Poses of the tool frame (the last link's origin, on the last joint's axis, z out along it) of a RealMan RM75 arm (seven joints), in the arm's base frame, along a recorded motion.
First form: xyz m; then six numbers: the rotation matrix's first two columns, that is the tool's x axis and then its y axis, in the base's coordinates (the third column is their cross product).
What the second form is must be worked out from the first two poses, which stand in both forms.
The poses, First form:
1: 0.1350, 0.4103, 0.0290, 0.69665, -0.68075, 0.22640, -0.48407, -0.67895, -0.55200
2: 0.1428, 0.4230, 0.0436, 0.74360, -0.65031, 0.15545, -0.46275, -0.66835, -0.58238
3: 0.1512, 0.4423, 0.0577, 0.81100, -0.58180, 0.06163, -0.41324, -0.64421, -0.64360
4: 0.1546, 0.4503, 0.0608, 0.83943, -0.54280, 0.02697, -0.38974, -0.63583, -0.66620
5: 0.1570, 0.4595, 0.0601, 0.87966, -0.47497, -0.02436, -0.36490, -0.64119, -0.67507
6: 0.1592, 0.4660, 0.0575, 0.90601, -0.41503, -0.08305, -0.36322, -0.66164, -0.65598
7: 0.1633, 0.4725, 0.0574, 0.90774, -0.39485, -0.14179, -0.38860, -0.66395, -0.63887
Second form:
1: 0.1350, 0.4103, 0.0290, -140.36, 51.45, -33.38
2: 0.1428, 0.4230, 0.0436, -138.79, 48.13, -27.59
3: 0.1512, 0.4423, 0.0577, -135.22, 41.81, -19.99
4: 0.1546, 0.4503, 0.0608, -133.91, 38.78, -16.87
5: 0.1570, 0.4595, 0.0601, -133.69, 34.46, -11.52
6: 0.1592, 0.4660, 0.0575, -135.07, 31.68, -5.47
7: 0.1633, 0.4725, 0.0574, -135.42, 31.88, -0.66
